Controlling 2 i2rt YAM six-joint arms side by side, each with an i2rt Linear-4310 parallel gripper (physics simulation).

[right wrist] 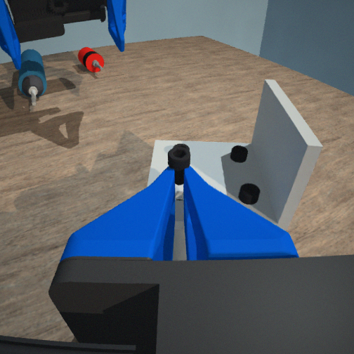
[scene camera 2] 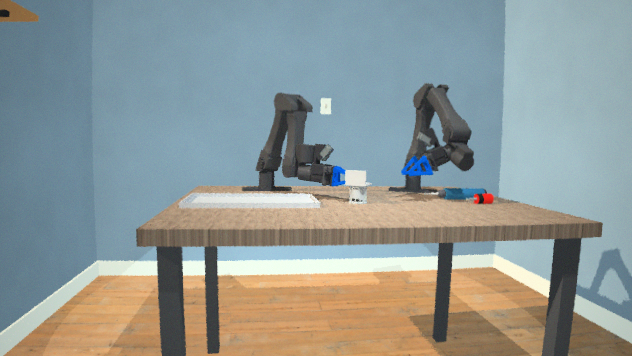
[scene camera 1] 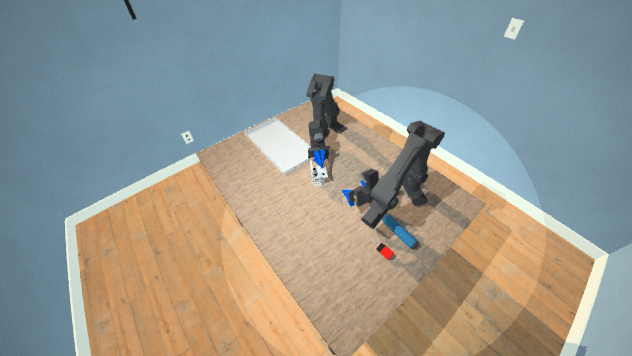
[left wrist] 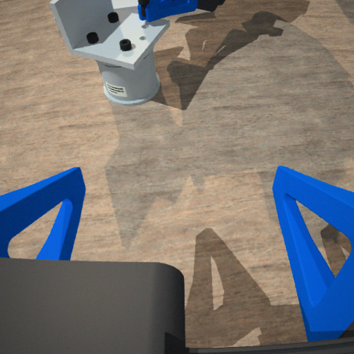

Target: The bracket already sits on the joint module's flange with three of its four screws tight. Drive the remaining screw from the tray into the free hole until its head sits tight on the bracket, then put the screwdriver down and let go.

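Places are measured from the left arm's base along level axes (x right, y back, z down), in centimetres.
Pixels of known places: left gripper, fingertip midpoint: (scene camera 2: 405,173) (scene camera 1: 352,186); right gripper, fingertip midpoint: (scene camera 2: 355,178) (scene camera 1: 322,167); left arm's base, origin of the base link: (scene camera 2: 412,191) (scene camera 1: 411,187); right arm's base, origin of the base link: (scene camera 2: 266,190) (scene camera 1: 331,124).
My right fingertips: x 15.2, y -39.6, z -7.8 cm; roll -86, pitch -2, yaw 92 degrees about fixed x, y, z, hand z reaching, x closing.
Ahead of a thing's pixels: the offset from my right fingertips to its middle.
The grey bracket {dx -1.6, dy -1.9, dz -0.4 cm} (scene camera 1: 320,174) (scene camera 2: 355,177) (left wrist: 102,52) (right wrist: 295,155) sits on the white joint module {dx -1.6, dy -1.9, dz +4.6 cm} (scene camera 2: 357,194) (left wrist: 131,82), with three black screws seated. A free hole (left wrist: 142,38) shows near its edge. My right gripper (scene camera 1: 320,165) (right wrist: 178,176) is shut on a black screw (left wrist: 144,9) (right wrist: 179,158), held upright, head up, over the bracket. My left gripper (scene camera 2: 417,167) (left wrist: 178,177) is open and empty, above the table beside the module. A blue screwdriver {dx -32.7, dy +22.1, dz +5.8 cm} (scene camera 1: 400,231) (scene camera 2: 462,193) (right wrist: 32,72) and a short red one {dx -40.7, dy +13.7, dz +6.1 cm} (scene camera 1: 385,251) (scene camera 2: 483,198) (right wrist: 91,59) lie on the table.
The white tray {dx +30.1, dy -17.6, dz +7.0 cm} (scene camera 1: 280,145) (scene camera 2: 250,204) lies at the picture's left of the module in both scene views. The left arm (scene camera 1: 400,170) reaches over the table near the blue screwdriver. The table's front edge (scene camera 2: 370,236) shows in scene camera 2.
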